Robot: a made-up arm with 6 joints.
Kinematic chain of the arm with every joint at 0, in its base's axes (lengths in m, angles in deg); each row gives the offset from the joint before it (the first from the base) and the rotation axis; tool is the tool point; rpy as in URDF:
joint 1: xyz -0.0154 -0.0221 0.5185 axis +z
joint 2: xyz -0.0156 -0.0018 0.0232 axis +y
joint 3: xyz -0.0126 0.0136 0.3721 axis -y
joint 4: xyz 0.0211 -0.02 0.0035 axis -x
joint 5: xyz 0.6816 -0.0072 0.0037 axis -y
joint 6: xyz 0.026 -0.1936 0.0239 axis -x
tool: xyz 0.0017 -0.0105 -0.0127 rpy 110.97 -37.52 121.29
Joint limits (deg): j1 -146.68..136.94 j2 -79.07..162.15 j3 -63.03..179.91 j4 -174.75..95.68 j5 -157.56..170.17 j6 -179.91..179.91
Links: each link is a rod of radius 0.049 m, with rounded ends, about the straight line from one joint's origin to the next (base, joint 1, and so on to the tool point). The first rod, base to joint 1, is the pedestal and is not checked.
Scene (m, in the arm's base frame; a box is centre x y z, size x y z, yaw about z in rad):
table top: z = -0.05
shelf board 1: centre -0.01 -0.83 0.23 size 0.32 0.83 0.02 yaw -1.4
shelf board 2: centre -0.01 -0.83 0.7 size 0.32 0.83 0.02 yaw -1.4
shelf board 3: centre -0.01 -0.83 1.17 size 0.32 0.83 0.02 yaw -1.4
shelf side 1: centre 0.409 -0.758 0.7 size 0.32 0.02 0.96 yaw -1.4
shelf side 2: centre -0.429 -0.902 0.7 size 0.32 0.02 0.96 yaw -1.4
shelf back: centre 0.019 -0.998 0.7 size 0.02 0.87 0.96 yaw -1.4
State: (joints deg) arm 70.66 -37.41 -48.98 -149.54 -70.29 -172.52
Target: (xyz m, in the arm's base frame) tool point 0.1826 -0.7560 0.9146
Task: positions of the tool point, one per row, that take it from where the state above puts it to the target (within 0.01 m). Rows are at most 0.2 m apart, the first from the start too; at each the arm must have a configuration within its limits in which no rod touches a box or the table.
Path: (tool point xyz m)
1: 0.1578 0.4414 0.6352
2: 0.3100 0.3562 0.6726
3: 0.4225 0.2217 0.7111
4: 0.4795 0.0557 0.7504
5: 0.4735 -0.1191 0.7906
6: 0.4058 -0.2791 0.8315
7: 0.2867 -0.4025 0.8728
8: 0.1339 -0.4734 0.9146
9: 0.1493 -0.5574 0.9401
10: 0.1659 -0.6540 0.9412
11: 0.1826 -0.7560 0.9147

